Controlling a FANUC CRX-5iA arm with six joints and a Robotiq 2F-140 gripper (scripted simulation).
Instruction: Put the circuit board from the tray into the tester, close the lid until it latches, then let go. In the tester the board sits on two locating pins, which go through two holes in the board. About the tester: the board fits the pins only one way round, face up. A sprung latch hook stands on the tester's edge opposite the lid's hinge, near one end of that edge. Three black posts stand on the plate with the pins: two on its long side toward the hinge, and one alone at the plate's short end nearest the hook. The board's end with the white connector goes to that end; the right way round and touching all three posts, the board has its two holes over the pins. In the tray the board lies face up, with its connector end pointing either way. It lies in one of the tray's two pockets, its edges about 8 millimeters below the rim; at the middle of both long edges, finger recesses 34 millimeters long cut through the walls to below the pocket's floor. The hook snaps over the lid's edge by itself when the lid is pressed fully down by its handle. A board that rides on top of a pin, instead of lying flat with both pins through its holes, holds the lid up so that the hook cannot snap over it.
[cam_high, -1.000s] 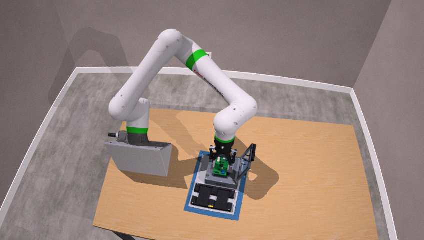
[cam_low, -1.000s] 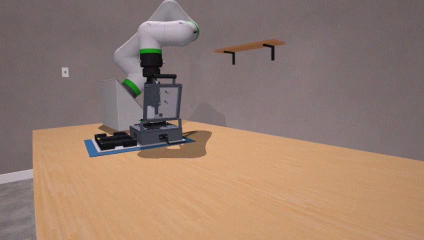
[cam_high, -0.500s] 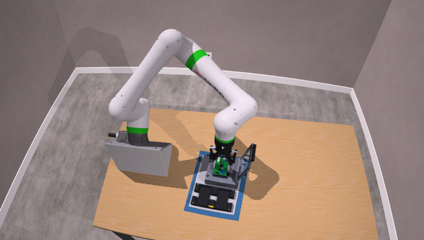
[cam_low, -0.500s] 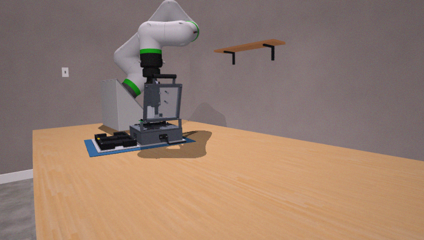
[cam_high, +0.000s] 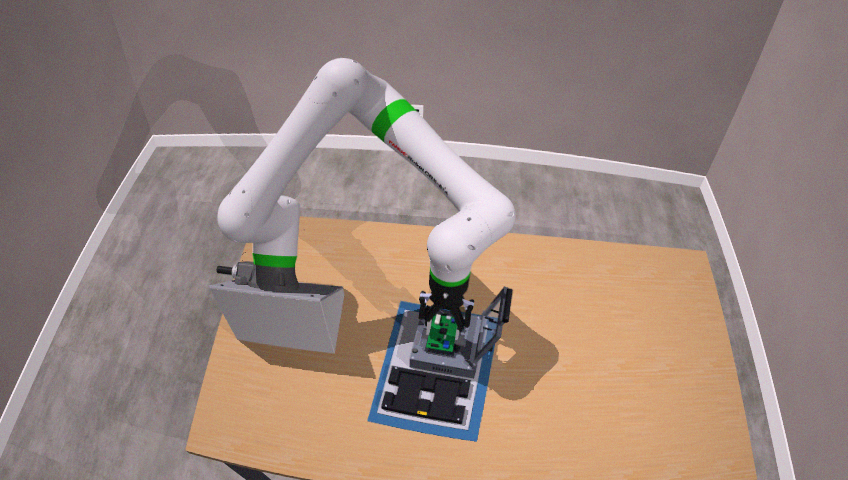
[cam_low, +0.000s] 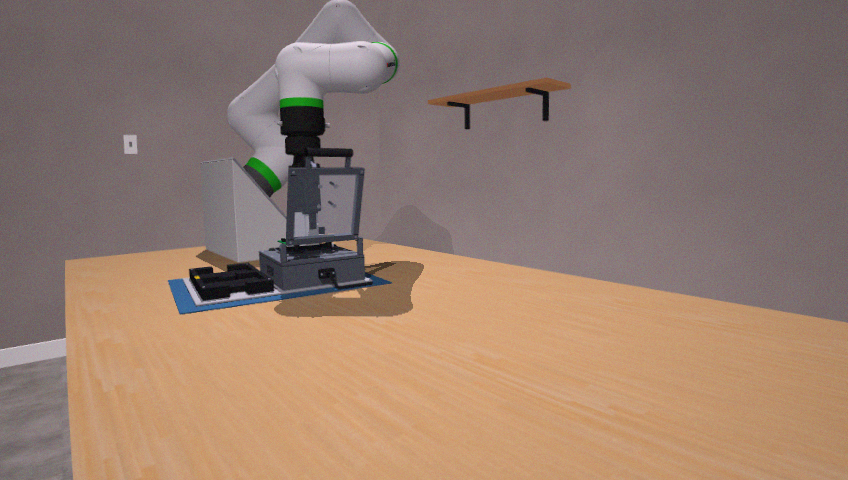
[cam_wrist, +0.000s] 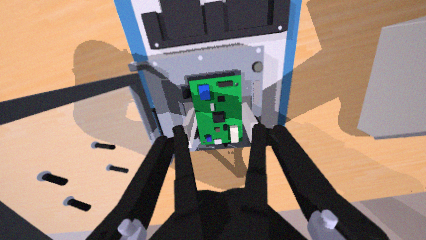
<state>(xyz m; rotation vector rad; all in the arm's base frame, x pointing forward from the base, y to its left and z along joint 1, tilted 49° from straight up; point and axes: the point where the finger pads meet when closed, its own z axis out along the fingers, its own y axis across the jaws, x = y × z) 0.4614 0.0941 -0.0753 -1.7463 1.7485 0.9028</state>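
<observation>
Right now the green circuit board is 20 mm below my hand. The rest, counted from my hand: tester lid (130 mm ahead, 10 mm to the right, 80 mm above).
</observation>
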